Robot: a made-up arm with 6 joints. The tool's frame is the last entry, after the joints.
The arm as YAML. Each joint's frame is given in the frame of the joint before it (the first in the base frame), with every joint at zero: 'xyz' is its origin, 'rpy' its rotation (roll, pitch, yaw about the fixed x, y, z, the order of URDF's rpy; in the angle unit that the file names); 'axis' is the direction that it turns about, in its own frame. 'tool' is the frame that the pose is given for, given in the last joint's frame.
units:
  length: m
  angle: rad
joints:
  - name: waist
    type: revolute
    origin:
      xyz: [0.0, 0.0, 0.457]
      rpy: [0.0, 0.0, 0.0]
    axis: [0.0, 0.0, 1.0]
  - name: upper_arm
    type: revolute
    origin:
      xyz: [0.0, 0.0, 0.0]
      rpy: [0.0, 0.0, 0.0]
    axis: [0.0, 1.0, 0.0]
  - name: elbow
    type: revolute
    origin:
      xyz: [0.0, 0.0, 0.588]
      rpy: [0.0, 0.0, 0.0]
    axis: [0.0, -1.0, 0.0]
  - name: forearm
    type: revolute
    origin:
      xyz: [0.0, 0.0, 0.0]
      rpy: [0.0, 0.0, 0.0]
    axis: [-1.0, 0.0, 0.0]
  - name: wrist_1
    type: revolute
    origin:
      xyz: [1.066, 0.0, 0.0]
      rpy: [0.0, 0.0, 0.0]
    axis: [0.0, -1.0, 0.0]
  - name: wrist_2
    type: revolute
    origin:
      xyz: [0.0, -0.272, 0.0]
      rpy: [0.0, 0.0, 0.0]
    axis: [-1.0, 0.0, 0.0]
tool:
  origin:
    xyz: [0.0, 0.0, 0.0]
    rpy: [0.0, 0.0, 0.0]
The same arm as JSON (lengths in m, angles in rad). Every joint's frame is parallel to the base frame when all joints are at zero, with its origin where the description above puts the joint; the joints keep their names.
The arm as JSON. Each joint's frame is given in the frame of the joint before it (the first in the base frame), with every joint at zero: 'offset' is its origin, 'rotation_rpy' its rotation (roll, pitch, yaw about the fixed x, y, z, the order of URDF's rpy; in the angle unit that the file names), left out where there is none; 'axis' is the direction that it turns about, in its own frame. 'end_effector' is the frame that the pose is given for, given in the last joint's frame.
{
  "length_unit": "m",
  "angle_unit": "rad",
  "chain": [
    {
      "id": "waist",
      "offset": [
        0.0,
        0.0,
        0.457
      ],
      "axis": [
        0.0,
        0.0,
        1.0
      ]
    },
    {
      "id": "upper_arm",
      "offset": [
        0.0,
        0.0,
        0.0
      ],
      "axis": [
        0.0,
        1.0,
        0.0
      ]
    },
    {
      "id": "elbow",
      "offset": [
        0.0,
        0.0,
        0.588
      ],
      "axis": [
        0.0,
        -1.0,
        0.0
      ]
    },
    {
      "id": "forearm",
      "offset": [
        0.0,
        0.0,
        0.0
      ],
      "axis": [
        -1.0,
        0.0,
        0.0
      ]
    },
    {
      "id": "wrist_1",
      "offset": [
        1.066,
        0.0,
        0.0
      ],
      "axis": [
        0.0,
        -1.0,
        0.0
      ]
    },
    {
      "id": "wrist_2",
      "offset": [
        0.0,
        -0.272,
        0.0
      ],
      "axis": [
        -1.0,
        0.0,
        0.0
      ]
    }
  ],
  "end_effector": {
    "offset": [
      0.0,
      0.0,
      0.0
    ]
  }
}

